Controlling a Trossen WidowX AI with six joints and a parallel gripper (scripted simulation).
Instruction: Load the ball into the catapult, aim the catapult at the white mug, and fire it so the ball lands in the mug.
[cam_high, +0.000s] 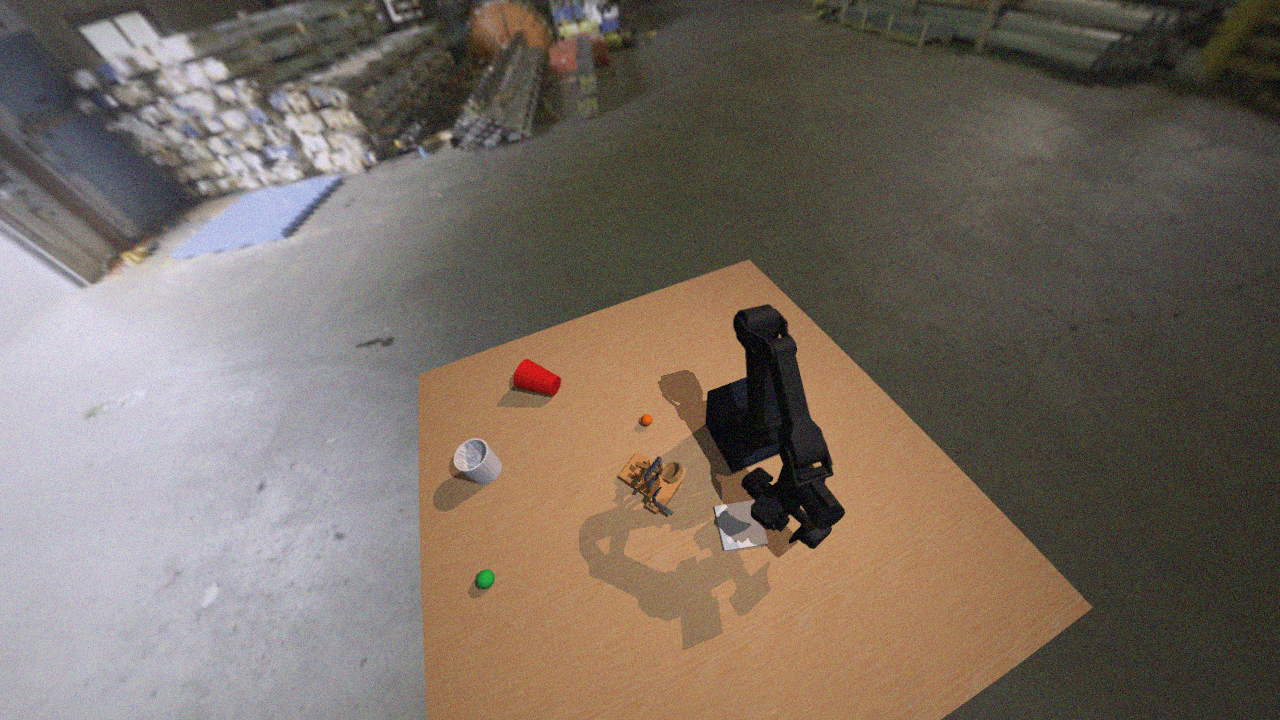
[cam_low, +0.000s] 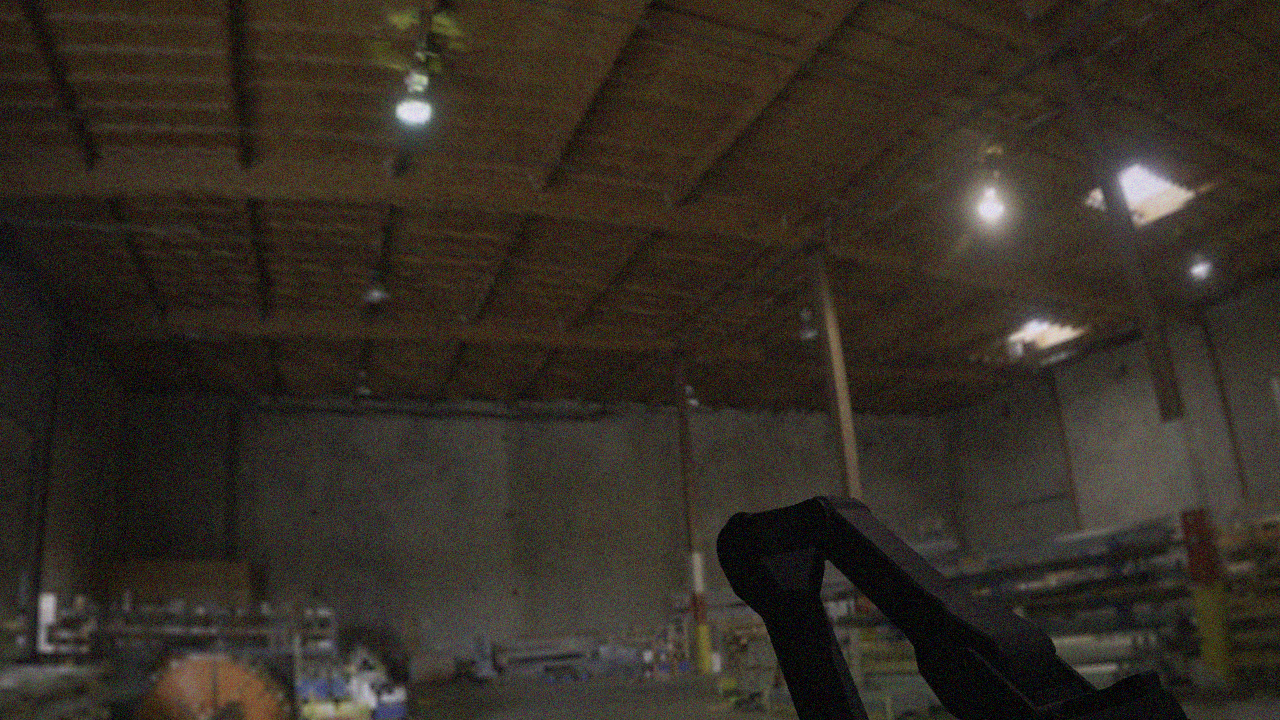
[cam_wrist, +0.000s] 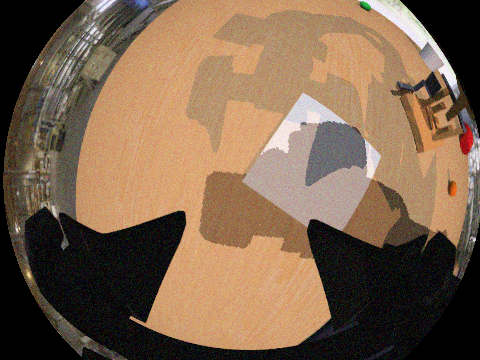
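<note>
Now: the white flat square 60 mm ahead of my gripper tip, 40 mm to the right of it and 40 mm below it. Also, from my gripper tip: orange ball 380 mm to the right, 160 mm ahead, 30 mm below; green ball 640 mm ahead, 140 mm to the right, 20 mm below; wooden catapult 200 mm ahead, 180 mm to the right, 30 mm above.
</note>
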